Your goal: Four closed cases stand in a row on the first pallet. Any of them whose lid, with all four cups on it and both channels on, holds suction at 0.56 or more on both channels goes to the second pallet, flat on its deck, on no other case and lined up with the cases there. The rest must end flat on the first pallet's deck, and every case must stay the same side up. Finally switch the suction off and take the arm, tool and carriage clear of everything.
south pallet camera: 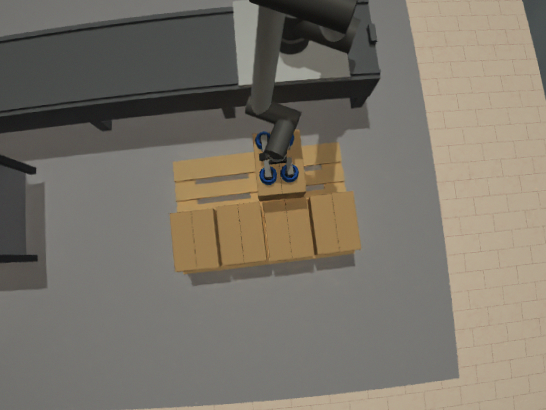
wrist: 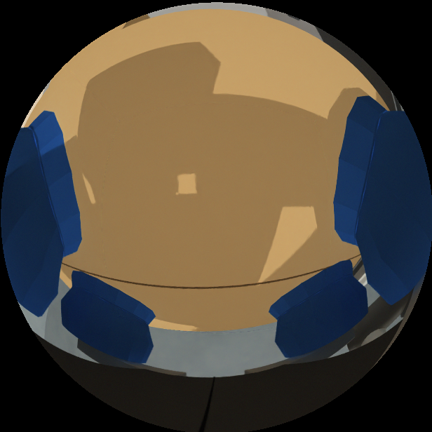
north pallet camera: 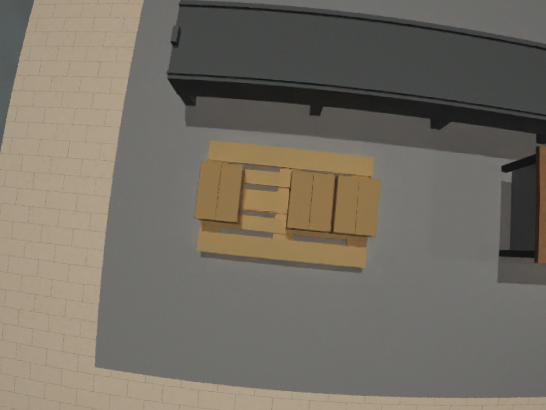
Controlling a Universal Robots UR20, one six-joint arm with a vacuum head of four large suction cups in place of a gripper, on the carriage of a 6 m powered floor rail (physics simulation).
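Seen in the pictures: arm's base, origin of the base link: (south pallet camera: 290, 37).
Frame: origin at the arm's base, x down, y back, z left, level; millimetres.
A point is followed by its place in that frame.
The suction head (south pallet camera: 278, 159) {x -12, y -791, z -159 mm} (wrist: 215, 220) has its blue cups on the lid of a closed case (south pallet camera: 281, 187) {x -35, y -969, z -148 mm} (wrist: 150, 150) and holds it level over the rear part of the south pallet (south pallet camera: 215, 167) {x 426, y -708, z -584 mm}. The case looks slightly raised and casts a shadow on the row in front; the gap beneath it is hidden. Several closed cases stand in that front row, including ones at the left (south pallet camera: 194, 240) {x 197, y -1221, z -721 mm} and right (south pallet camera: 335, 222) {x 197, y -1186, z 183 mm}. On the north pallet (north pallet camera: 290, 155) {x 426, y -667, z -5485 mm} stand three closed cases: one at the left (north pallet camera: 219, 191) {x 197, y -999, z -5931 mm}, two side by side at the right (north pallet camera: 311, 201) {x 197, y -1011, z -5329 mm} (north pallet camera: 356, 205) {x 196, y -1010, z -5033 mm}, with a one-case gap between.
The dark floor rail (north pallet camera: 325, 55) (south pallet camera: 125, 60) runs behind both pallets. The pale carriage (south pallet camera: 245, 50) {x 1, y -67, z -291 mm} is near its right end in the south view, under the arm (south pallet camera: 267, 65) {x -674, y -529, z -182 mm}. A brown-edged structure (north pallet camera: 541, 205) stands at the north view's right edge, and dark legs (south pallet camera: 17, 258) {x 462, y -1236, z -2122 mm} show at the south view's left.
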